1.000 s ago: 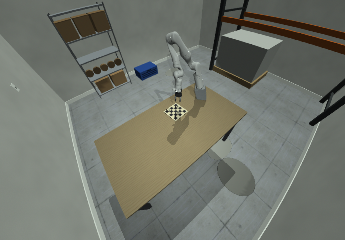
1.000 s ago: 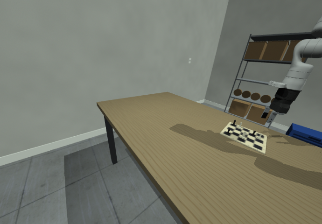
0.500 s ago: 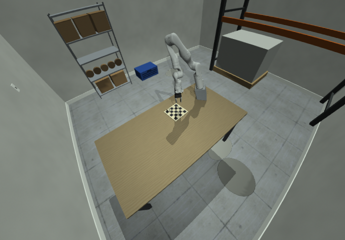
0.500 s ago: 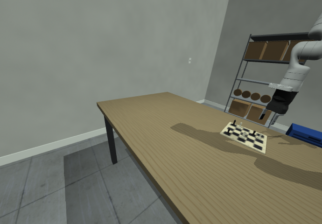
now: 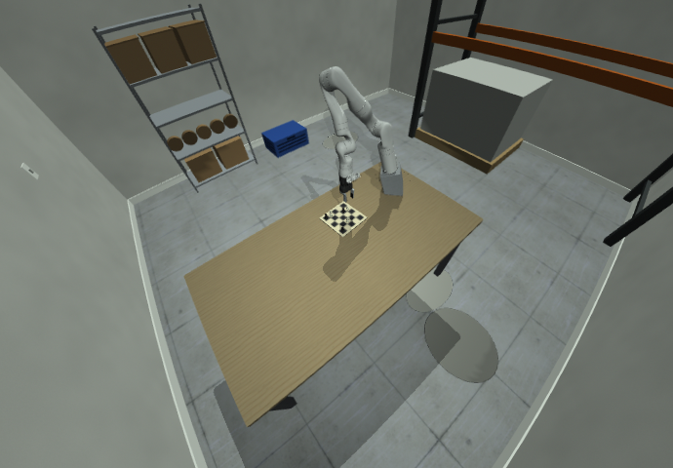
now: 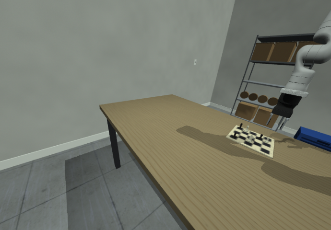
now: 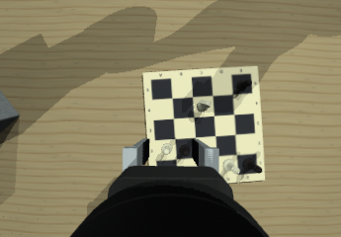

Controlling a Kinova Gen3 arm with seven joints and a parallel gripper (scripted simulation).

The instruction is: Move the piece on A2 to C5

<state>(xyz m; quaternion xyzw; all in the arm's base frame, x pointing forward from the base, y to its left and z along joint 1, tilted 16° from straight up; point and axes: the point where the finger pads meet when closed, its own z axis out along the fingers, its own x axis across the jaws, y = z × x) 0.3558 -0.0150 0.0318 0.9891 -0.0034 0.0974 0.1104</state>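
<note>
My hand is 10 mm past the light piece, 20 mm to the left of it and 110 mm above it. The rest, counted from my hand: small chessboard 70 mm ahead, 20 mm to the left, 130 mm below.
</note>
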